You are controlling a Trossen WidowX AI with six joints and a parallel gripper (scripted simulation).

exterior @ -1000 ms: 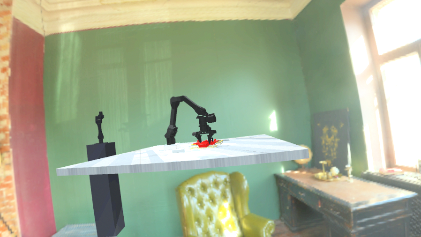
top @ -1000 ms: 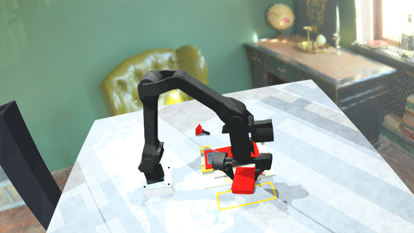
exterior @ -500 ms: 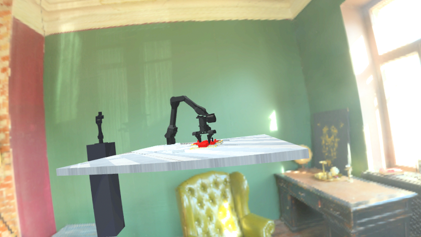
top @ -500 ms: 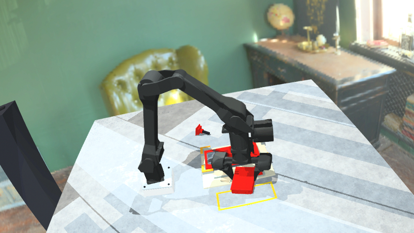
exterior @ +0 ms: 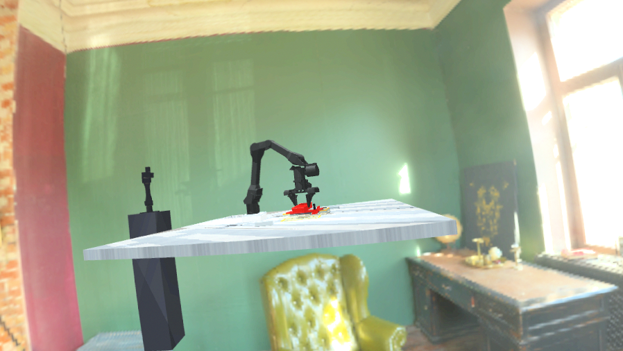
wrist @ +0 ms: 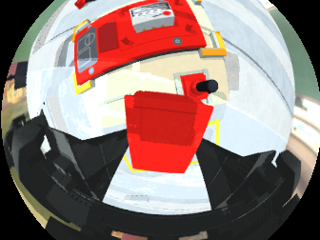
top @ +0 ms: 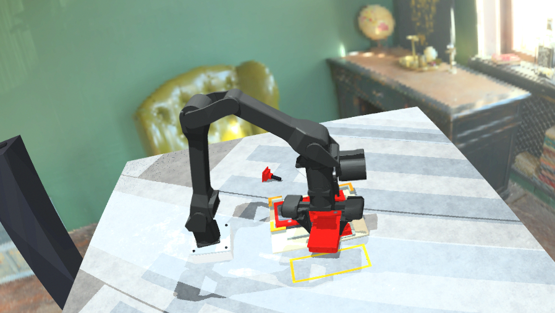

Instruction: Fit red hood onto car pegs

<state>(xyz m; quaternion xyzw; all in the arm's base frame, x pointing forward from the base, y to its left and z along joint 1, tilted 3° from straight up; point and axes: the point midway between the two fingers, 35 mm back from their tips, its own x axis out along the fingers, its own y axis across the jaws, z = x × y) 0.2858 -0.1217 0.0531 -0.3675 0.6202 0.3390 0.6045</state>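
My gripper tip is now 50 mm short of the grey engine block, 150 mm to the right of it and 20 mm above it. The rest, counted from my gripper tip: black upright stick (60 mm ahead, 30 mm to the left, 10 mm below); black wheel (120 mm ahead, 340 mm to the left, 40 mm below); red hood (10 mm above).
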